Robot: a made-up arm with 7 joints. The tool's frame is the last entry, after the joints.
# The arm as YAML. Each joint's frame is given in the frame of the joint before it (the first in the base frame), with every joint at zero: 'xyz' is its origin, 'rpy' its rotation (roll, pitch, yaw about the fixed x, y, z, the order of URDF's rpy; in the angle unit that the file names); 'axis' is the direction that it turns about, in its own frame. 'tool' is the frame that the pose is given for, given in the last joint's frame.
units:
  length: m
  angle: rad
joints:
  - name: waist
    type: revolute
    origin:
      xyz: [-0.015, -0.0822, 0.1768]
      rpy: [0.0, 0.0, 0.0]
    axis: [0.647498, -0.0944, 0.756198]
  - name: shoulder
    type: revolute
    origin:
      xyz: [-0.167, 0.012, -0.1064]
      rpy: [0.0, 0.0, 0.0]
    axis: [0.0, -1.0, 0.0]
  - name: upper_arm
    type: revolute
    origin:
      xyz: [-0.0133, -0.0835, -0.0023]
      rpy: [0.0, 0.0, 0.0]
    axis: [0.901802, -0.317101, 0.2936]
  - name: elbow
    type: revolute
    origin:
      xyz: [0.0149, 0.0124, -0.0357]
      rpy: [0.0, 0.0, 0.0]
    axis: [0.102, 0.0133, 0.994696]
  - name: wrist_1
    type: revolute
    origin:
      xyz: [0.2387, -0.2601, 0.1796]
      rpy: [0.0, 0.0, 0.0]
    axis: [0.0, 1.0, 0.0]
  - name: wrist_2
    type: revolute
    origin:
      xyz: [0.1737, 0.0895, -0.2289]
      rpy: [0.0, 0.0, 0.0]
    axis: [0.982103, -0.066, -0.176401]
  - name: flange
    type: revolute
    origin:
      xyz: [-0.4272, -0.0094, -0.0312]
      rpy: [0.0, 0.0, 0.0]
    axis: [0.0, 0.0, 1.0]
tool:
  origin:
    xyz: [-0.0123, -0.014, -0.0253]
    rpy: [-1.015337, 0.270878, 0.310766]
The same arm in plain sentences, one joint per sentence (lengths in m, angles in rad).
The arm has seven revolute joints in a row. What follows holds with every joint at zero, and every direction is one of the base frame's.
The first joint sits 0.015 m along -x and 0.0822 m along -y and 0.1768 m along +z from the base frame's origin and rotates about the direction (0.647498, -0.0944, 0.756198).
The second joint sits 0.167 m along -x and 0.012 m along +y and 0.1064 m along -z from the first joint and rotates about -y.
The third joint sits 0.0133 m along -x and 0.0835 m along -y and 0.0023 m along -z from the second joint and rotates about the direction (0.901802, -0.317101, 0.2936).
The fourth joint sits 0.0149 m along +x and 0.0124 m along +y and 0.0357 m along -z from the third joint and rotates about the direction (0.102, 0.0133, 0.994696).
The fifth joint sits 0.2387 m along +x and 0.2601 m along -y and 0.1796 m along +z from the fourth joint and rotates about +y.
The sixth joint sits 0.1737 m along +x and 0.0895 m along +y and 0.2289 m along -z from the fifth joint and rotates about the direction (0.982103, -0.066, -0.176401).
The seventh joint sits 0.4272 m along -x and 0.0094 m along -y and 0.0312 m along -z from the sixth joint and rotates about +z.
The tool frame, which is the frame that the pose is given for, sits 0.0123 m along -x and 0.014 m along -y and 0.0253 m along -z from the seventh joint; its axes are the base frame's turned by roll -1.0153, pitch 0.2709 and yaw 0.3108 rad (as in URDF: about the fixed x, then y, then z).

